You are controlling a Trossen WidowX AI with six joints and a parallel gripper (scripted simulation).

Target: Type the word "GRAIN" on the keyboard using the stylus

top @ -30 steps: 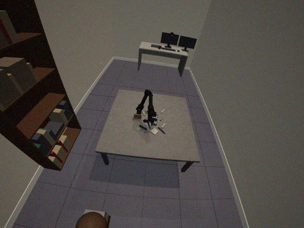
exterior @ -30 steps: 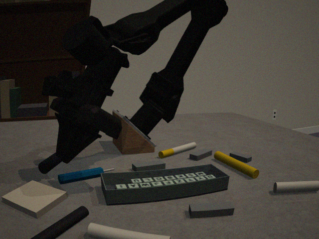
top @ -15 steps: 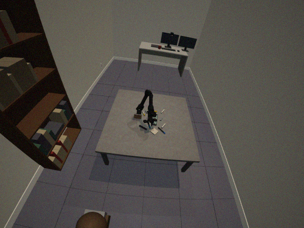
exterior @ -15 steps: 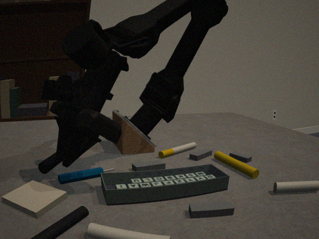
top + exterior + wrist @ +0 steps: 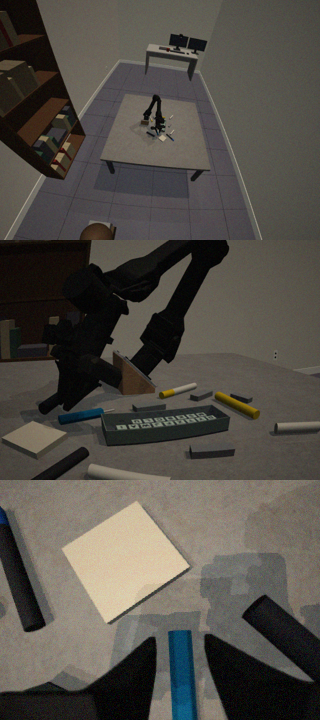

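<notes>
The blue stylus is 30 mm behind my gripper tip, 70 mm to the left of it and 20 mm below it. From my gripper tip the other things lie so: cream pad 70 mm ahead, 50 mm to the right, 30 mm below; black cylinder 100 mm behind, 20 mm to the right, 20 mm below; thin grey tip 40 mm behind, 100 mm to the left, 20 mm below.
</notes>
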